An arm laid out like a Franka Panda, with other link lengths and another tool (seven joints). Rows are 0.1 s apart.
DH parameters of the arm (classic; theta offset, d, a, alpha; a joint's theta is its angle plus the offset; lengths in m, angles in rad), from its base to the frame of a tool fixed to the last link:
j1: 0 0.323 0 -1.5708
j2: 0 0 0 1.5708
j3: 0 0.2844 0.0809 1.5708
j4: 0 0 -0.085 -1.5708
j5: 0 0.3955 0 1.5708
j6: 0 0 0.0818 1.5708
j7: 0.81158 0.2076 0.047 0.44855
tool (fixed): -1.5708 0.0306 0 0
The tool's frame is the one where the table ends.
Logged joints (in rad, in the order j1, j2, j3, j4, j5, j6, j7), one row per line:
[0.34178 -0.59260 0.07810 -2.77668 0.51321 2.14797 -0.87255]
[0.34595 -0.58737 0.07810 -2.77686 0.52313 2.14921 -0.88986]
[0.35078 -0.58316 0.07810 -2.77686 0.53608 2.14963 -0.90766]
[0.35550 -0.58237 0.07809 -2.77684 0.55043 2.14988 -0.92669]
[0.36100 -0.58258 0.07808 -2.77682 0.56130 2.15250 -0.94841]
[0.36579 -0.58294 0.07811 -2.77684 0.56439 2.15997 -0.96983]
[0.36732 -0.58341 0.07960 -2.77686 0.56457 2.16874 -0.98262]
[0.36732 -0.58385 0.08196 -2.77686 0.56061 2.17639 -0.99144]
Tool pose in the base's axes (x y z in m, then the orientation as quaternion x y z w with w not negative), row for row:
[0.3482 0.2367 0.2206 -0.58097 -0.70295 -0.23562 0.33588]
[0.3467 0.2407 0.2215 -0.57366 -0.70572 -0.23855 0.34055]
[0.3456 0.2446 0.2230 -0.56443 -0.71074 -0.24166 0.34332]
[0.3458 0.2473 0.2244 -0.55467 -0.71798 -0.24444 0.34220]
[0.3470 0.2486 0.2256 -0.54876 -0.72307 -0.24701 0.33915]
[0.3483 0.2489 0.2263 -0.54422 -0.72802 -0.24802 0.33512]
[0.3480 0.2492 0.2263 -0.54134 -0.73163 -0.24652 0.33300]
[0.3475 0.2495 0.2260 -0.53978 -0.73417 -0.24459 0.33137]
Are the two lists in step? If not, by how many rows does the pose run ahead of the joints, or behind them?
The pose runs 2 rows ahead of the joints: the pose in row i belongs to the joints in row i + 2.
